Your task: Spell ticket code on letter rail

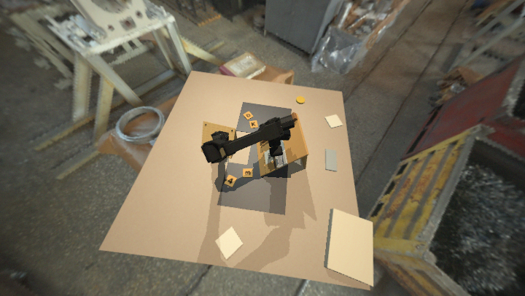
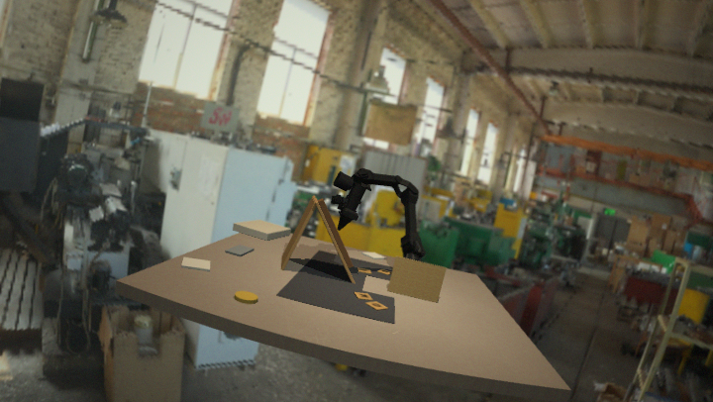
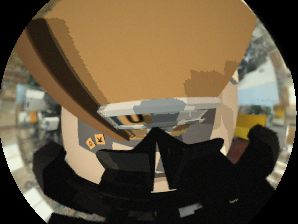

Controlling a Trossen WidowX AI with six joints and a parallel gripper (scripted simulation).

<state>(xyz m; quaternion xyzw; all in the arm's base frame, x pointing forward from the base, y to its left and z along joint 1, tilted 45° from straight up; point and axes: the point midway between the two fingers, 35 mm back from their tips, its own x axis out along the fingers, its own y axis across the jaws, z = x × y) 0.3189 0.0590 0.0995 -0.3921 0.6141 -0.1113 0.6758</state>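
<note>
Now: gripper tip 40 mm to the right of the orange tile marked u, 20 mm above it and 10 mm short of it. Also, from my gripper tip: letter tile (180 mm below, 140 mm to the right, 130 mm behind); then white ticket (90 mm below, 30 mm to the right, 20 mm behind); then dark mat (180 mm below, 120 mm behind, 40 mm to the left).
</note>
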